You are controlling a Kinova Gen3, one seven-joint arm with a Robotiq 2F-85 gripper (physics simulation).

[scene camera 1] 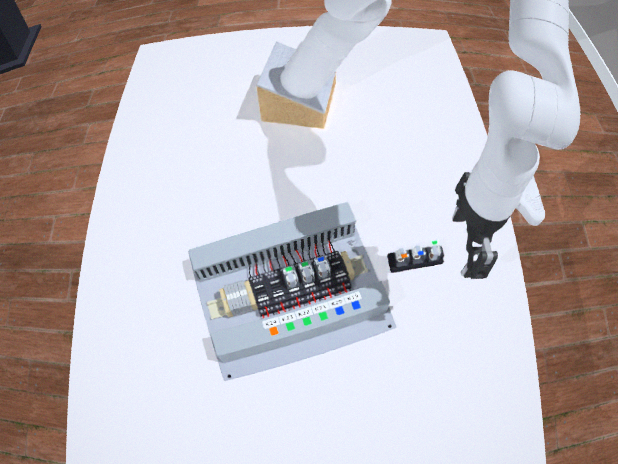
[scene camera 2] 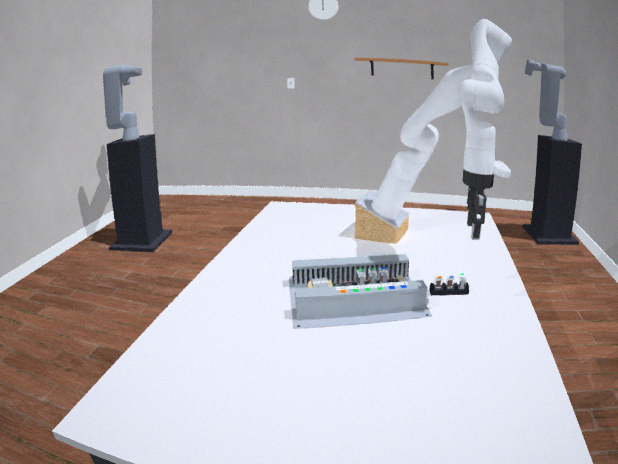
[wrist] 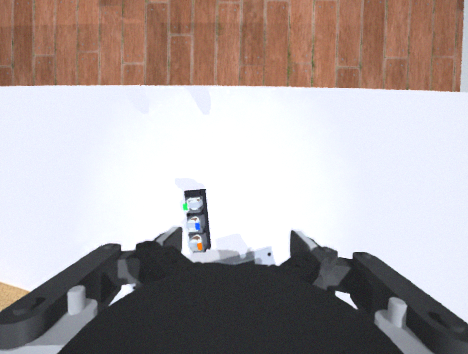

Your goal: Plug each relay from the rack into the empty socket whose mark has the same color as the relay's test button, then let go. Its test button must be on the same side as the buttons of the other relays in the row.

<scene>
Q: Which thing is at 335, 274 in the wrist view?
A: The gripper.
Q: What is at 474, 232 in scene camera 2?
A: The gripper.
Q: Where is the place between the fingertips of the gripper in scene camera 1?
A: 462, 246
</scene>
